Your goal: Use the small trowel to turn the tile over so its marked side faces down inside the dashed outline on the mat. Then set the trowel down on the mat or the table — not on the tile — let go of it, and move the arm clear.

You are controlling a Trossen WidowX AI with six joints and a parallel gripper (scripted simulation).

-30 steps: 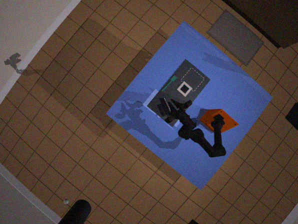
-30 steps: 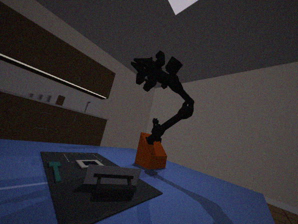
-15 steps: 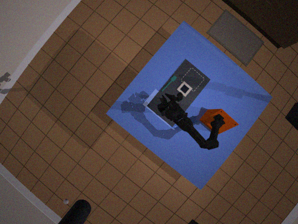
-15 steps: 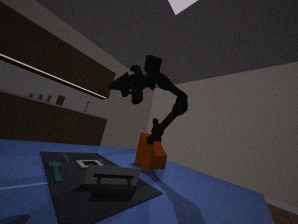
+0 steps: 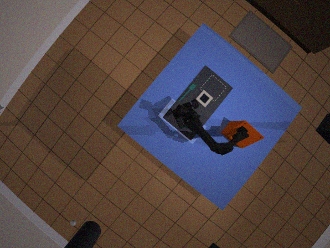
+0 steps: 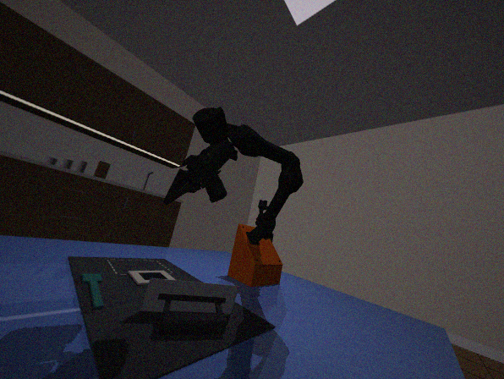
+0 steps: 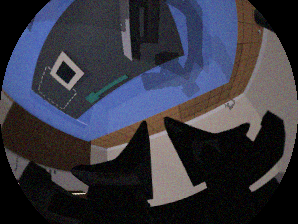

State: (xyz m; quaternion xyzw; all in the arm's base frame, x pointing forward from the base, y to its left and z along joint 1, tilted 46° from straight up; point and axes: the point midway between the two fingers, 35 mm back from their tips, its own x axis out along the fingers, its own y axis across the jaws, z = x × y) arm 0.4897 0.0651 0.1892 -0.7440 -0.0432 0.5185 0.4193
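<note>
My gripper tip is now 25 cm above the dark mat, 17 cm to the left of it and 11 cm past it. Also, from my gripper tip: teal T-shaped trowel: 23 cm below, 19 cm to the right, 3 cm ahead; tile: 23 cm to the right, 23 cm below, 12 cm behind.
</note>
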